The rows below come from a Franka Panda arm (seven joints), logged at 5 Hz.
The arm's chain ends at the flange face. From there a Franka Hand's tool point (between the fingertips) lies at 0.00 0.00 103.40 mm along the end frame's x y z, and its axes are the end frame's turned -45 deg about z.
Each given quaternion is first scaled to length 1.
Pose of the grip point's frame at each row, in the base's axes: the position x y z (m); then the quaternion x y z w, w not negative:
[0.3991 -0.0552 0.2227 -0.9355 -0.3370 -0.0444 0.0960]
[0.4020 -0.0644 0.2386 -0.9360 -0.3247 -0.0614 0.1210]
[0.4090 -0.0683 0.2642 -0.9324 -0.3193 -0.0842 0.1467]
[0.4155 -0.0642 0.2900 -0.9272 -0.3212 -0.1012 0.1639]
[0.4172 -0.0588 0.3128 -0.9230 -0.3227 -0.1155 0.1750]
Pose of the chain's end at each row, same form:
[0.3972 -0.0769 0.3238 -0.9933 0.0467 -0.0043 0.1057]
[0.3982 -0.0919 0.3382 -0.9890 0.0582 -0.0104 0.1353]
[0.4025 -0.1021 0.3617 -0.9836 0.0618 -0.0217 0.1678]
[0.4070 -0.1024 0.3857 -0.9796 0.0581 -0.0308 0.1902]
[0.4068 -0.0999 0.4071 -0.9762 0.0551 -0.0397 0.2059]

